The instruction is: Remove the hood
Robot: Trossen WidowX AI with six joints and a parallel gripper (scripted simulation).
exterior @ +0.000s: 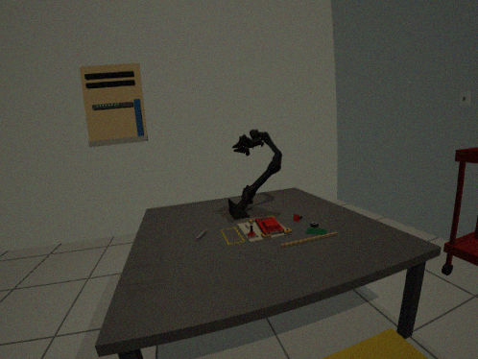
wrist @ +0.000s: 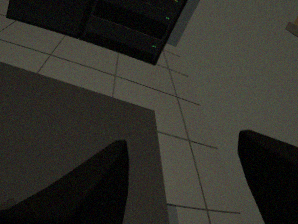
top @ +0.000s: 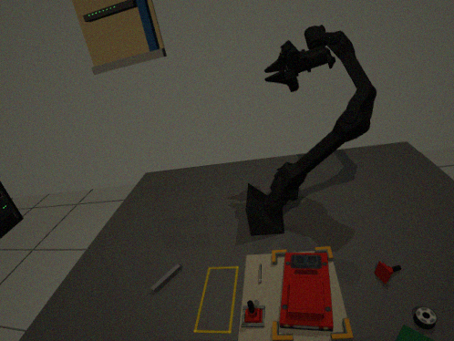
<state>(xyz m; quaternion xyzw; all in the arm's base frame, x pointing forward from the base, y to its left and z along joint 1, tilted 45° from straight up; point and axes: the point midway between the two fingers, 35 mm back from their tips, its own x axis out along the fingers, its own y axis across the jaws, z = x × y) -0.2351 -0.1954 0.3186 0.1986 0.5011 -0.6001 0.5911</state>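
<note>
The red hood lies 55 cm ahead of my gripper tip and 37 cm below it. Also, from my gripper tip: black-and-white wheel 62 cm ahead, 22 cm to the left, 41 cm below; then green plate 69 cm ahead, 19 cm to the left, 41 cm below; then grey bar 44 cm ahead, 36 cm to the right, 41 cm below.
</note>
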